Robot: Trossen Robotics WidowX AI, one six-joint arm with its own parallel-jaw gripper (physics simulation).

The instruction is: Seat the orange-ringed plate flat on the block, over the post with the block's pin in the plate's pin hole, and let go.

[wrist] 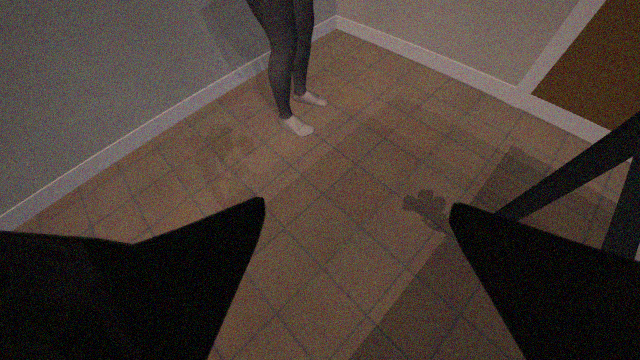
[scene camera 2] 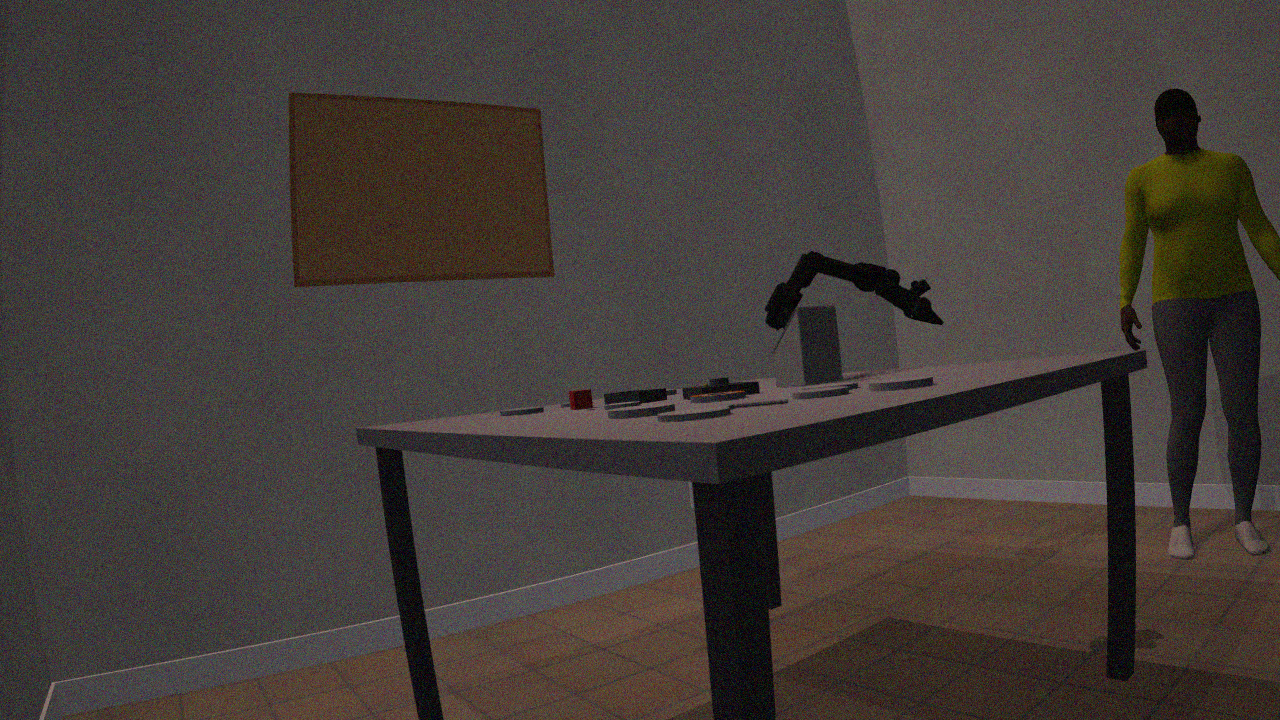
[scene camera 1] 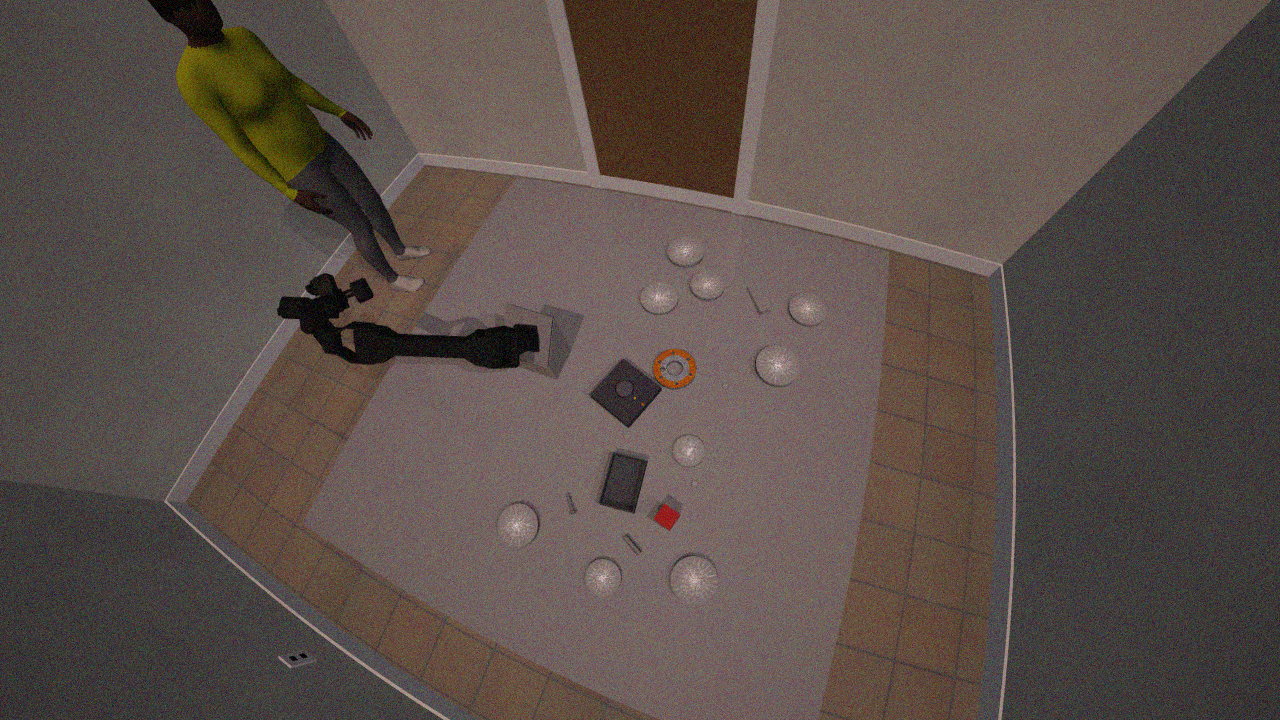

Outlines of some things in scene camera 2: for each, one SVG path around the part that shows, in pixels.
My gripper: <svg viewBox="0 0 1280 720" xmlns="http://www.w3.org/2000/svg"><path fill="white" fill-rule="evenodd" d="M900 287L899 292L891 303L903 310L906 317L931 324L943 325L944 322L932 310L930 300L925 297L919 297L931 289L925 279L919 282L913 281L911 283L912 288L909 290Z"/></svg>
A dark tray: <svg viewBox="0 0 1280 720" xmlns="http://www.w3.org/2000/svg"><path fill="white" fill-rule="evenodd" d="M666 388L604 394L605 405L634 401L647 403L667 400Z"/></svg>
